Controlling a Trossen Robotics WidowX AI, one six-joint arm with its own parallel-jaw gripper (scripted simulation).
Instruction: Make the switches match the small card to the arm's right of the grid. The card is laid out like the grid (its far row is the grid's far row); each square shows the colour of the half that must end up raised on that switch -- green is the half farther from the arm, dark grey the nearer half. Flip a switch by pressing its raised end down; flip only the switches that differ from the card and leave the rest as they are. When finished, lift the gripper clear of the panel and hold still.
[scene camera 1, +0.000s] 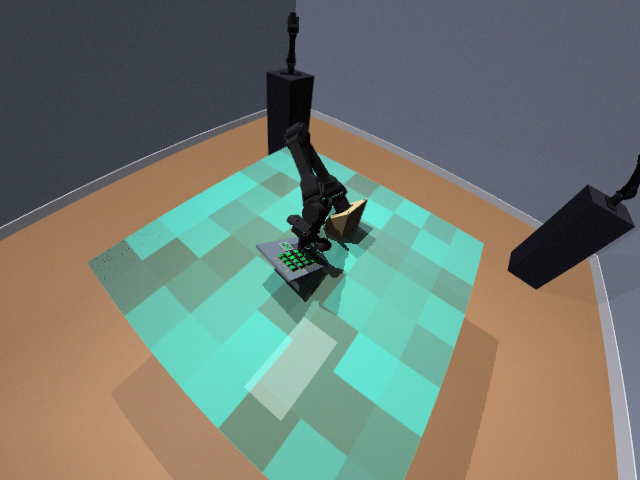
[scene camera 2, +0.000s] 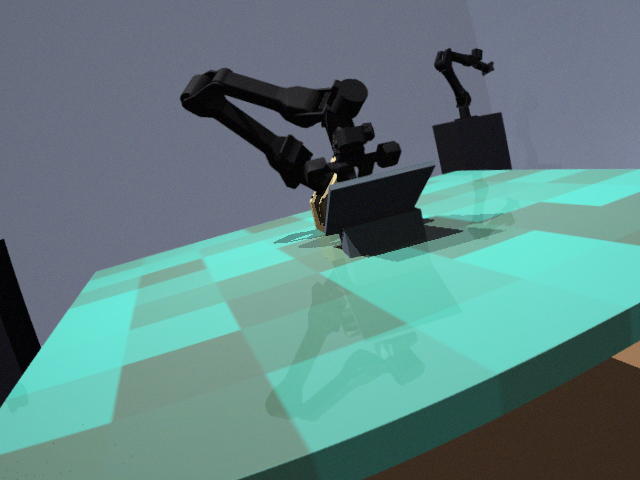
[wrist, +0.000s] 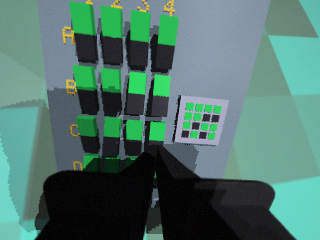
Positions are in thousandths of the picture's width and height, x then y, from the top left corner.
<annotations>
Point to my gripper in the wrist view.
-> At 489, 623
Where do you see my gripper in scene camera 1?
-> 466, 522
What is my gripper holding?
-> Nothing.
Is my gripper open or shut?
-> Shut.
</annotations>
